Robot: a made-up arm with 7 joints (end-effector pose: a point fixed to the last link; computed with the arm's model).
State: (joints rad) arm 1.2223 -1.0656 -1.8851 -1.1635 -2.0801 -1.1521 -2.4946
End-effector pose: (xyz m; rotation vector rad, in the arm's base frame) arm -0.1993 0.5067 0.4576 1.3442 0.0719 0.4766
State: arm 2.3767 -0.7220 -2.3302 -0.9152 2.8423 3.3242 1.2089
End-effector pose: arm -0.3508 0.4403 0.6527 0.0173 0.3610 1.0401
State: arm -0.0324 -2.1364 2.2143 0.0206 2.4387 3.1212 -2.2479
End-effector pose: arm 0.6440 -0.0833 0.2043 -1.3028 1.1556 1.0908
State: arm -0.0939 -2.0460 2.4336 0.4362 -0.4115 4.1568 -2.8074
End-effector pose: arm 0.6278 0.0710 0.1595 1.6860 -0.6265 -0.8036
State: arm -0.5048 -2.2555 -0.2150 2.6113 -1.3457 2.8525 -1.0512
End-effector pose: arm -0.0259 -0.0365 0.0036 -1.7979 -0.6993 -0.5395
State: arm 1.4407 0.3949 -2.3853 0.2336 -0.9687 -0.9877 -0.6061
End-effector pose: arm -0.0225 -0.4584 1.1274 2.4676 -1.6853 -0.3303
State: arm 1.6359 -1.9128 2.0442 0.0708 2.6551 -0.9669 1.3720
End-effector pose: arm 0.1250 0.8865 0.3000 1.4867 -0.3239 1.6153
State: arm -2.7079 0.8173 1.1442 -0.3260 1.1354 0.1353 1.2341
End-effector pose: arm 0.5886 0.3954 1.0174 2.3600 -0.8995 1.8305
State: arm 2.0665 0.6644 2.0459 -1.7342 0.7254 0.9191 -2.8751
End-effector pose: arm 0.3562 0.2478 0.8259 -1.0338 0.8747 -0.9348
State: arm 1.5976 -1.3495 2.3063 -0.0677 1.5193 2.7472 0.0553
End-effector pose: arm -0.0480 0.6430 0.6068 1.7722 -2.0847 -1.2879
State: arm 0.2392 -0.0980 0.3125 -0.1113 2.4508 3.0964 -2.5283
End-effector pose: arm 0.0731 0.1151 1.0482 -1.8066 0.7535 -1.9723
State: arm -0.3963 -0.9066 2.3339 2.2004 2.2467 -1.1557 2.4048
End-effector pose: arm -0.1350 0.0941 0.8285 0.4763 1.2873 -1.3495
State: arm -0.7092 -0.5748 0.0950 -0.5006 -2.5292 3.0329 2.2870
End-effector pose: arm 0.2022 -0.0380 0.9843 1.6906 0.6631 1.8128
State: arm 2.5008 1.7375 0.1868 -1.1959 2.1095 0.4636 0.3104
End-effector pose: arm 0.5306 -0.3204 -0.1464 2.6013 -0.0194 -1.0753
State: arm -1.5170 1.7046 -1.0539 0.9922 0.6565 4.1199 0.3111
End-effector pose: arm -0.3917 0.4391 0.5318 -2.1645 1.5965 -0.9502
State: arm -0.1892 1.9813 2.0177 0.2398 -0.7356 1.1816 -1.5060
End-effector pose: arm -0.8230 0.0204 0.0217 -2.0700 0.3414 1.2026
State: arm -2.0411 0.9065 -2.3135 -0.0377 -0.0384 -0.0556 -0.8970
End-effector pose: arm 0.3234 0.6972 0.9222 -0.9305 -2.0462 -0.6467
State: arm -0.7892 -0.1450 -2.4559 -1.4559 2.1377 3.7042 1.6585
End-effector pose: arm 0.2114 -0.2972 0.8344 -0.3769 -1.0330 -1.1871
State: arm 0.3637 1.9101 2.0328 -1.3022 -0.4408 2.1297 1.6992
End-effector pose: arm -0.1804 -0.4743 0.4439 1.3117 -0.7412 1.7384
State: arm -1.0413 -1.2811 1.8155 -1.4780 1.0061 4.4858 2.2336
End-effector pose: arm -0.0514 -0.6761 0.5896 -1.0287 1.2057 0.0623
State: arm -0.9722 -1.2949 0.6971 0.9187 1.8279 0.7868 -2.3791
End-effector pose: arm 0.6043 -0.4128 0.1902 -1.8045 0.1931 -2.3052
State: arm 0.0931 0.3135 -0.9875 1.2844 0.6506 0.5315 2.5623
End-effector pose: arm 0.1093 -0.5486 0.9679 0.4211 1.7637 0.0496
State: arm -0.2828 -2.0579 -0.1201 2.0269 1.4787 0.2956 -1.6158
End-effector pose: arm -0.1815 -0.0482 -0.0368 -1.6623 0.7641 0.7200
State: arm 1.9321 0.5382 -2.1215 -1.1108 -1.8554 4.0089 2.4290
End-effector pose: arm -0.1628 -0.1137 0.8016 1.2597 1.5948 1.7615
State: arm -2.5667 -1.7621 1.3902 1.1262 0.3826 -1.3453 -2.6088
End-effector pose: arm -0.1239 -0.5424 0.2264 -0.1469 -1.7770 -2.5262
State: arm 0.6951 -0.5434 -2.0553 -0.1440 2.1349 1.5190 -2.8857
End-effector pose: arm 0.4194 0.1045 1.1379 -0.2576 0.6570 1.0226
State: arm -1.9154 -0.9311 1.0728 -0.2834 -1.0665 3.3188 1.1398
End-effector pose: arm -0.3540 -0.3405 0.8145 -0.1266 1.1247 1.9107
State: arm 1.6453 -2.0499 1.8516 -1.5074 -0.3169 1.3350 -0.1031
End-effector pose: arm 0.4635 0.1839 0.1602 -2.2286 0.6321 -1.3152
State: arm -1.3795 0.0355 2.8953 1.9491 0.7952 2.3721 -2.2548
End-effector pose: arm 0.0592 0.3031 0.6695 0.5550 1.6798 2.0505
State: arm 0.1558 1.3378 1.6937 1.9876 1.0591 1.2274 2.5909
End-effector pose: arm -0.2150 0.3471 0.4944 -1.8481 0.9966 0.1608
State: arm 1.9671 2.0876 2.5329 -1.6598 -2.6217 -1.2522 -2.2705
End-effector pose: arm 0.4383 -0.0972 0.5355 1.8745 -1.5422 -1.2289
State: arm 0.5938 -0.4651 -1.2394 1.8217 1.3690 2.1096 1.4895
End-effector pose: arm 0.3317 -0.2753 0.5919 0.3351 1.7980 -1.5391
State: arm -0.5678 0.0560 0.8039 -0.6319 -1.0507 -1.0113 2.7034
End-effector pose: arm -0.3294 -0.2173 1.1106 0.5529 1.9988 -0.0916
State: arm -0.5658 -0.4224 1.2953 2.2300 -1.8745 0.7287 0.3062
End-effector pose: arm 0.2847 0.3686 0.5666 1.4916 1.7368 0.7885
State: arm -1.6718 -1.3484 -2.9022 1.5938 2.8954 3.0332 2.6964
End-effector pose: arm -0.3334 -0.2492 0.6980 -1.1354 -1.7411 -1.8623
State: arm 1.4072 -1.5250 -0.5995 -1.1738 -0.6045 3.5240 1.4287
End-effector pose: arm 0.0586 0.4225 0.6479 1.6085 -1.1144 -0.0176
